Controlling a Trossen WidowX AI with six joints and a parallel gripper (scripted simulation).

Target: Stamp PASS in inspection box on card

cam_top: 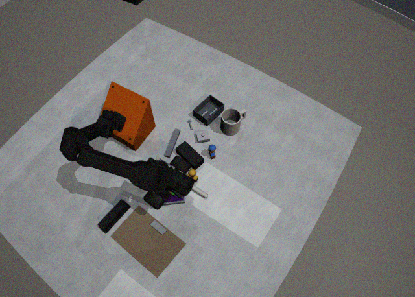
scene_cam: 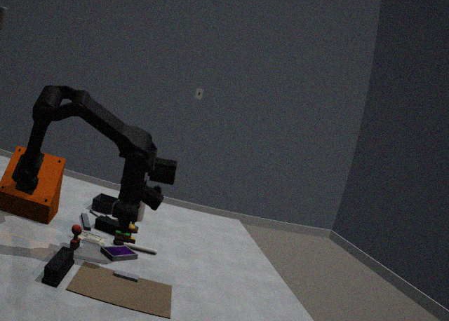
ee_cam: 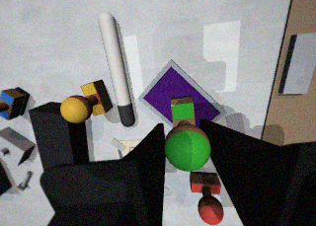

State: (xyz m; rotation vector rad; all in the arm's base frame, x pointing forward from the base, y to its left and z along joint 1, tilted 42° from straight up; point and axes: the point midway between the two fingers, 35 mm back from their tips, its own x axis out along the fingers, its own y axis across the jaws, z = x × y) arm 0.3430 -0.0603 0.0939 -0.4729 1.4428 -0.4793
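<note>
My gripper tip is now 10 mm past the purple ink pad and 70 mm above it. Also, from my gripper tip: green-knobbed stamp (10 mm below); then yellow stamp (10 mm ahead, 100 mm to the left, 60 mm below); then marker (20 mm ahead, 70 mm to the left, 70 mm below).
</note>
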